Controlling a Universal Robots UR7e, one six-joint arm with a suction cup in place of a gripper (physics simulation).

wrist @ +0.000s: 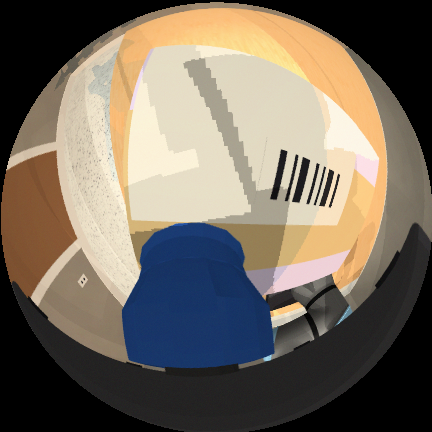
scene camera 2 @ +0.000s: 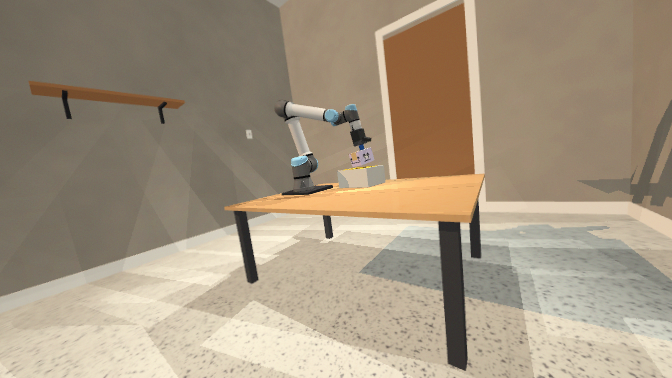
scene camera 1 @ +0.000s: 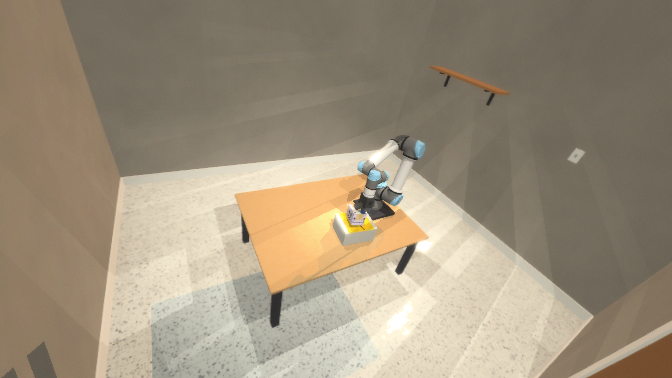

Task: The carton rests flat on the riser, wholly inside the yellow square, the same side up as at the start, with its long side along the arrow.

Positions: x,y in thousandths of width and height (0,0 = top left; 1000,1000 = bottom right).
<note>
The suction cup (wrist: 446,707) carries a carton (wrist: 499,314), clear of everything else. The table carries a riser (scene camera 1: 519,620).
The riser shows as well in scene camera 2 (scene camera 2: 538,470).
</note>
